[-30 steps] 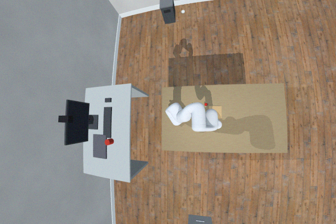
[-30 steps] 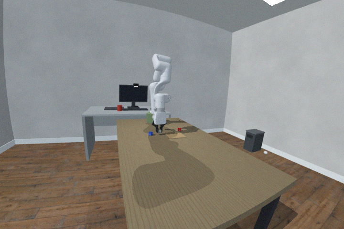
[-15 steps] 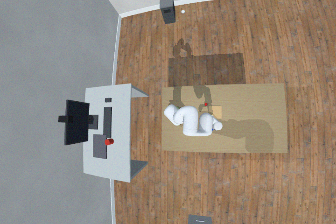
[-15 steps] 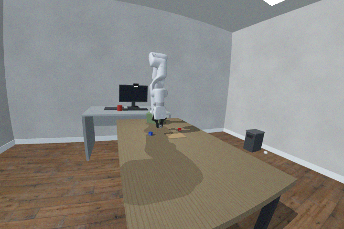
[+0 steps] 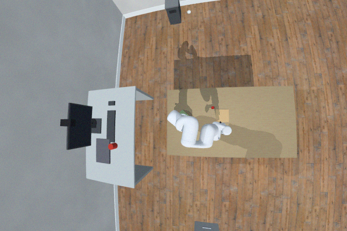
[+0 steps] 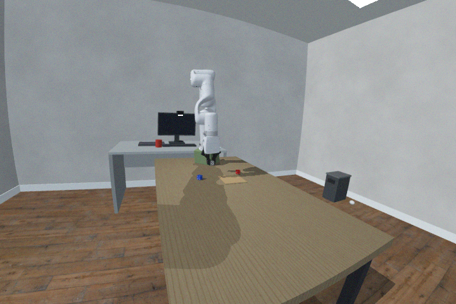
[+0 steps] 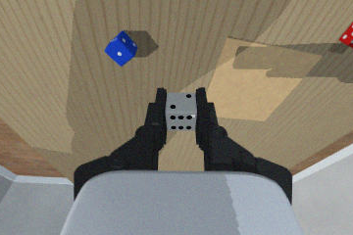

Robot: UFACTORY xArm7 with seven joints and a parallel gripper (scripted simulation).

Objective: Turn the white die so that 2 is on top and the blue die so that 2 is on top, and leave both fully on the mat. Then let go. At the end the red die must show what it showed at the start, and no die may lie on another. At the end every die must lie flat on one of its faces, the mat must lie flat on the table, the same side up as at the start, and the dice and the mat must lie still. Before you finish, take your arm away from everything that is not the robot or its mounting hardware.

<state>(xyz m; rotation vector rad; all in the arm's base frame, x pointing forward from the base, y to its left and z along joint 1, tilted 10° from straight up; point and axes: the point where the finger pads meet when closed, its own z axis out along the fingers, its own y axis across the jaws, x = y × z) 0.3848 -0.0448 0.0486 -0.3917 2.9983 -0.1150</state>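
My hand is 7 cm to the left of the blue die and 10 cm above it. The rest, counted from my hand: red die 8 cm behind, 21 cm to the left, 10 cm below; then white die 1 cm below; then tan mat 3 cm ahead, 13 cm to the left, 11 cm below.
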